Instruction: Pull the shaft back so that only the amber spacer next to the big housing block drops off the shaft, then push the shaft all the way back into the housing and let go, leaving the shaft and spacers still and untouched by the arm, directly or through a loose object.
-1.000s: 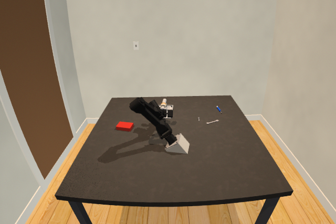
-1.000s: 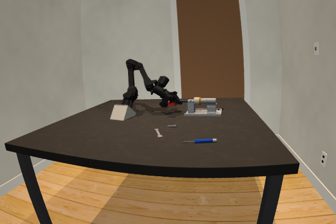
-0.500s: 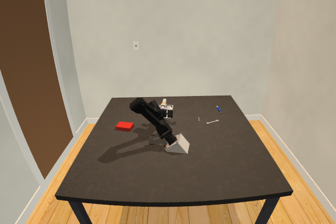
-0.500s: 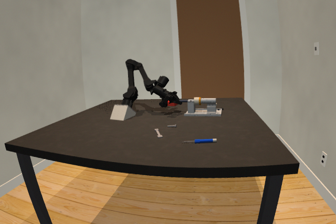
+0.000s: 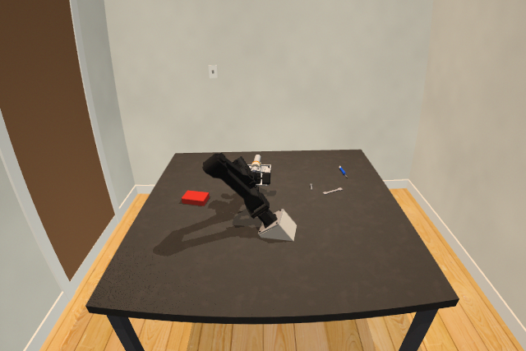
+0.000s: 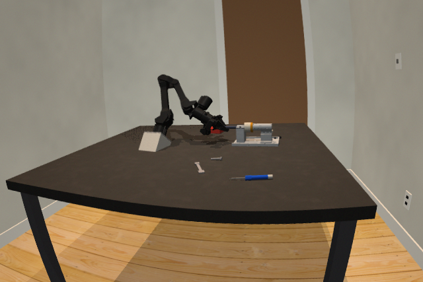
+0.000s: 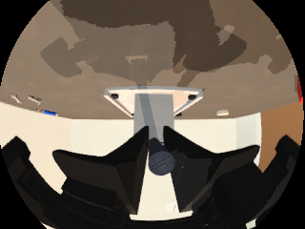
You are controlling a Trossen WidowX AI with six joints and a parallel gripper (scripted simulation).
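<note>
My hand is 70 mm short of the dark shaft and 20 mm to the left of it. Round my hand: red block 300 mm to the left, 60 mm below, 50 mm behind; then shaft fixture 180 mm ahead, 40 mm to the right, 30 mm below; then amber spacer 150 mm ahead, 30 mm to the right.
</note>
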